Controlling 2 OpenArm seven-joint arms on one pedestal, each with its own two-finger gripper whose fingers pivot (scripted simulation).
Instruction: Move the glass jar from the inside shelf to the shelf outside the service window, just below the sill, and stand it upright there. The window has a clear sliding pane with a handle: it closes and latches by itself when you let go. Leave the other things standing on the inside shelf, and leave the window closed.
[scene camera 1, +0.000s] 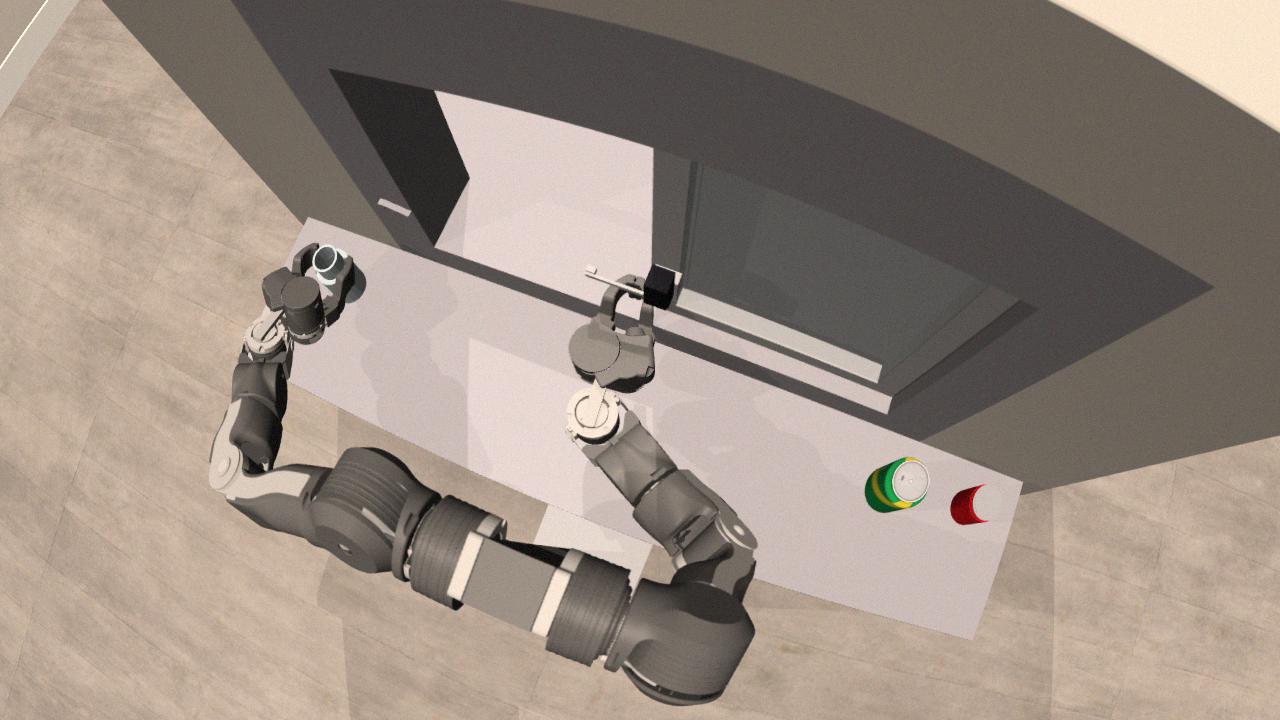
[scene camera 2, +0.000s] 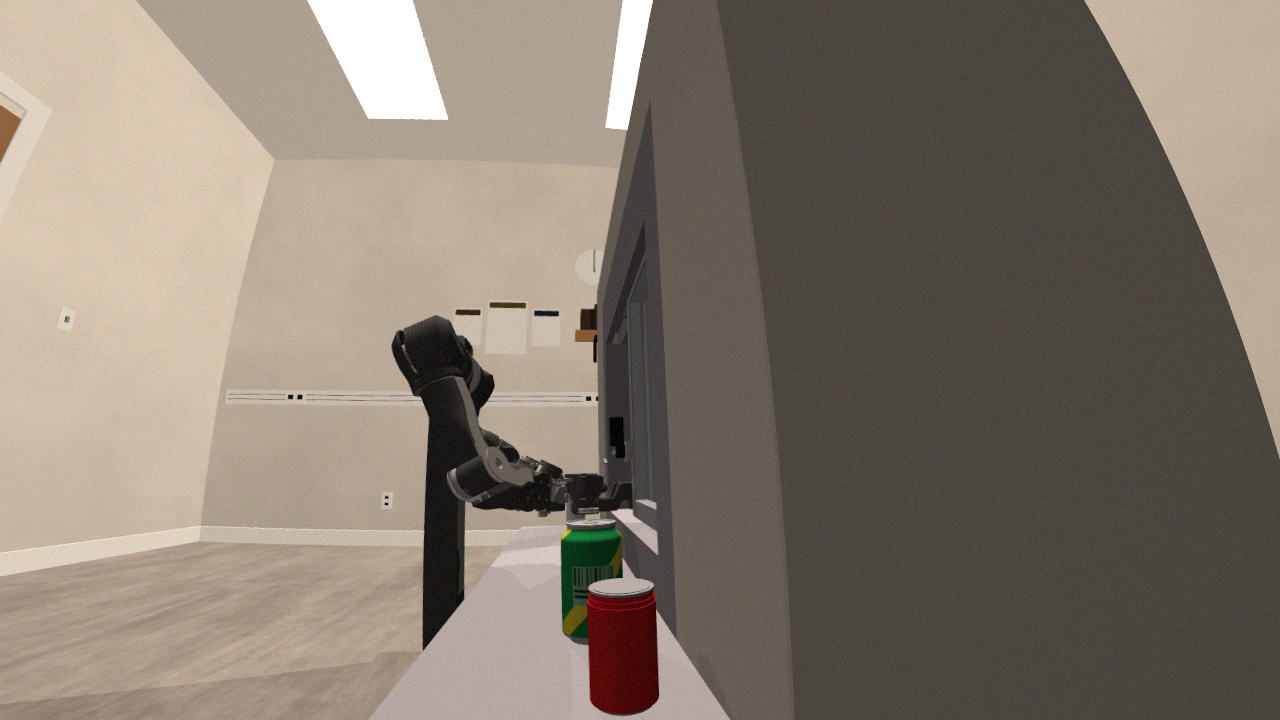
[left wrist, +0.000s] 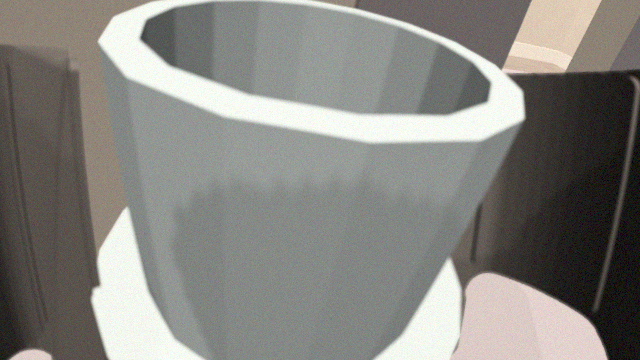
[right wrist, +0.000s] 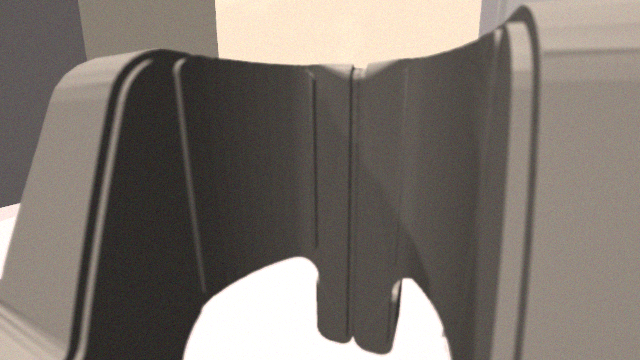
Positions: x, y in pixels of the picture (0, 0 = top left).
Labels:
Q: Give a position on a glass jar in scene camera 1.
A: At 326, 273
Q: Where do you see the right gripper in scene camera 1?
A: At 637, 283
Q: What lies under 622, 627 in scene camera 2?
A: A red can.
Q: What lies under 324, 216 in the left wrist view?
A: A glass jar.

